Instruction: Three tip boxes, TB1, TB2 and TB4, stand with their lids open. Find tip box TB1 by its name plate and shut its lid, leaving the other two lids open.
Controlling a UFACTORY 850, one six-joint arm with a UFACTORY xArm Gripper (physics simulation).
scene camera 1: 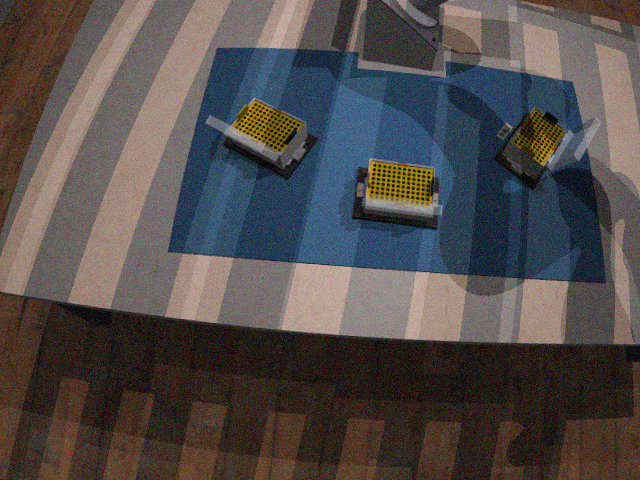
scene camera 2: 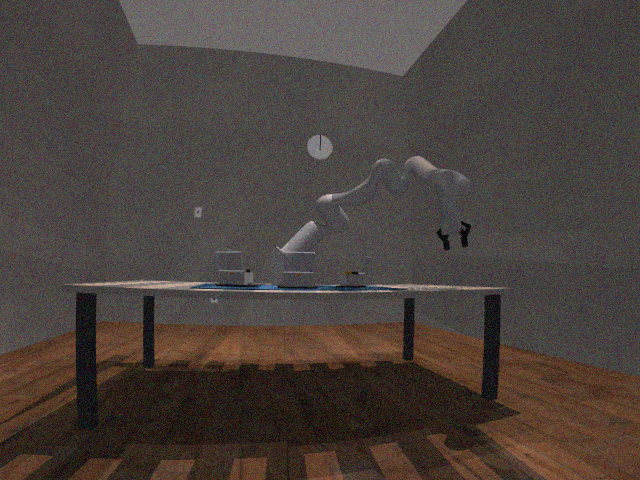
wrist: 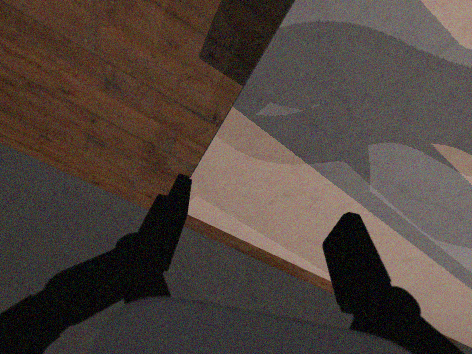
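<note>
Three tip boxes with yellow tip grids stand on dark bases: one at the left (scene camera 1: 268,125), one in the front middle (scene camera 1: 400,183) (scene camera 2: 297,279), and one at the right (scene camera 1: 539,136). Their whitish, see-through lids stand open; the right box's lid (scene camera 1: 586,139) leans outward to its right. The name plates are too small and blurred to read, so I cannot tell which box is TB1. My gripper (scene camera 2: 455,246) (wrist: 262,211) is open and empty, high above the table's right side, well away from the boxes. The gripper does not show in scene camera 1.
The boxes stand on a blue mat (scene camera 1: 232,227) on the striped table (scene camera 1: 320,299) (wrist: 280,200). The arm's base (scene camera 1: 398,38) is behind the mat. The arm (scene camera 2: 356,192) reaches up and to the right. The table's edge and corner show below my fingers in the wrist view.
</note>
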